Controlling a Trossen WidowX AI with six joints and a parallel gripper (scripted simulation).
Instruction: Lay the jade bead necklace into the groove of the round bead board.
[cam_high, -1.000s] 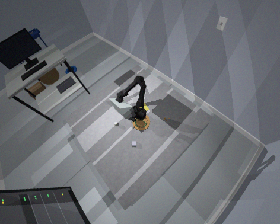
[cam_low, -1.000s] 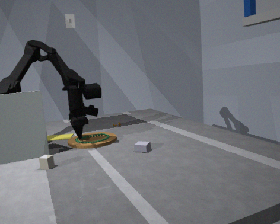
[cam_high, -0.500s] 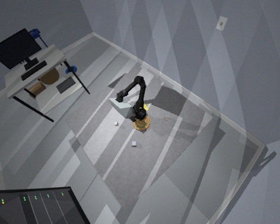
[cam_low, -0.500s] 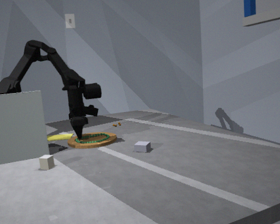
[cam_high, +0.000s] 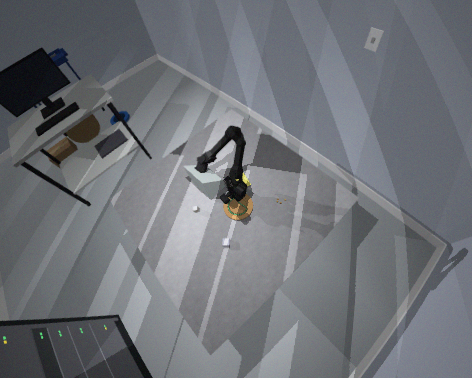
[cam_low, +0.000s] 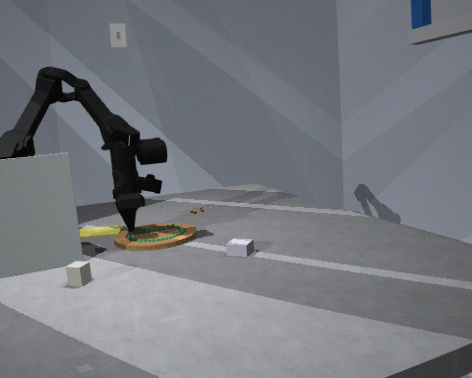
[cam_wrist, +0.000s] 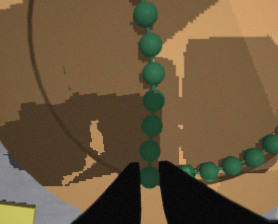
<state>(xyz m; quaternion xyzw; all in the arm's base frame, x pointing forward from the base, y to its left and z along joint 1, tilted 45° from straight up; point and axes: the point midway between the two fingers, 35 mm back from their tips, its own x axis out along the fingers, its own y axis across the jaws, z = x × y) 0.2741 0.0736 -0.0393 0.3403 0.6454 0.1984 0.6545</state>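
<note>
Right now the yellow sheet is 130 mm to the left of my gripper tip, 60 mm behind it and 20 mm below it. The rest, counted from my gripper tip: grey cube (270 mm to the right, 150 mm ahead, 10 mm below); then beige cube (230 mm to the right, 160 mm behind).
</note>
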